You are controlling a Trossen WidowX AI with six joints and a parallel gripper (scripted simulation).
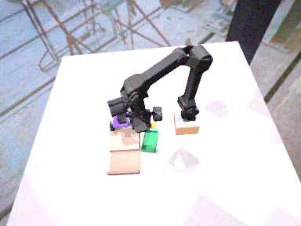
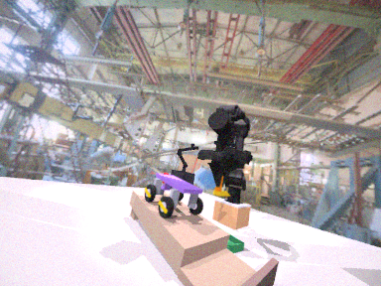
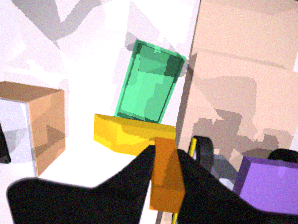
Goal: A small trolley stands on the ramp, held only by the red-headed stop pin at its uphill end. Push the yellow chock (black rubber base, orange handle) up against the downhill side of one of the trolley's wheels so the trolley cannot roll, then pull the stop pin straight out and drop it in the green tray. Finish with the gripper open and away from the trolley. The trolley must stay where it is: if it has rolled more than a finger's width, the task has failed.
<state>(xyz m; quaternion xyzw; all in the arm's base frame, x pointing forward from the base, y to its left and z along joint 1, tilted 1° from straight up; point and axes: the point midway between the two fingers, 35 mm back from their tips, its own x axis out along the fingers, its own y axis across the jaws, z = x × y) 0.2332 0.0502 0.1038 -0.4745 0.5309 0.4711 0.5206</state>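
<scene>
My gripper tip is now 6 cm short of the red-headed stop pin, 21 cm to the left of it and 3 cm above it. The rest, counted from my gripper tip: green tray: 2 cm behind, 2 cm to the left, 17 cm below; then yellow chock: 2 cm behind, 1 cm below; then purple trolley: 9 cm ahead, 10 cm to the right, 5 cm below.
</scene>
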